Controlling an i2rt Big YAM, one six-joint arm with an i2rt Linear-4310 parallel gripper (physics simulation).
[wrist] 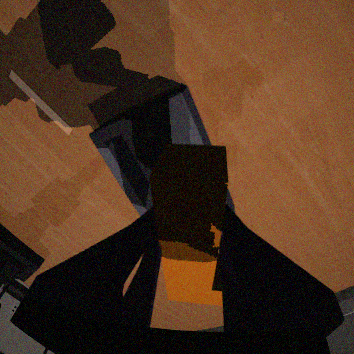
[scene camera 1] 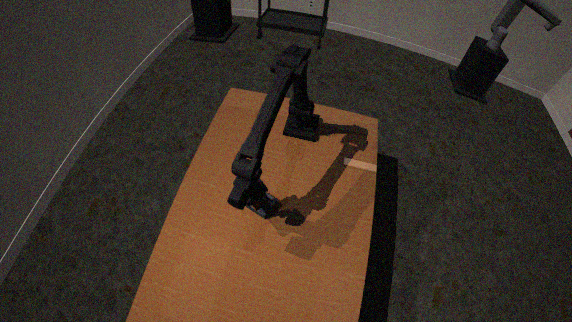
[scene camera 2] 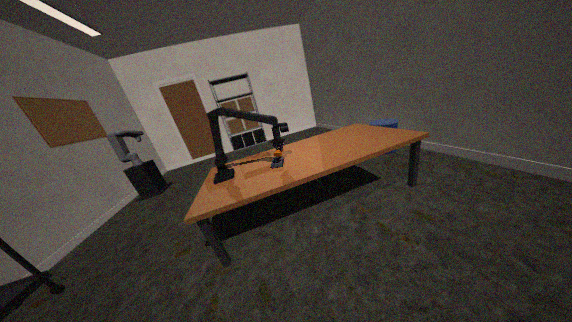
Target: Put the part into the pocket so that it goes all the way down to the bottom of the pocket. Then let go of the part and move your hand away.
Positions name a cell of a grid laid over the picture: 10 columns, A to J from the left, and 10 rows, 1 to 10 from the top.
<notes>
My gripper (wrist: F6) carries an orange part, which touches nothing else. I also see a pocket fixture (wrist: D5).
</notes>
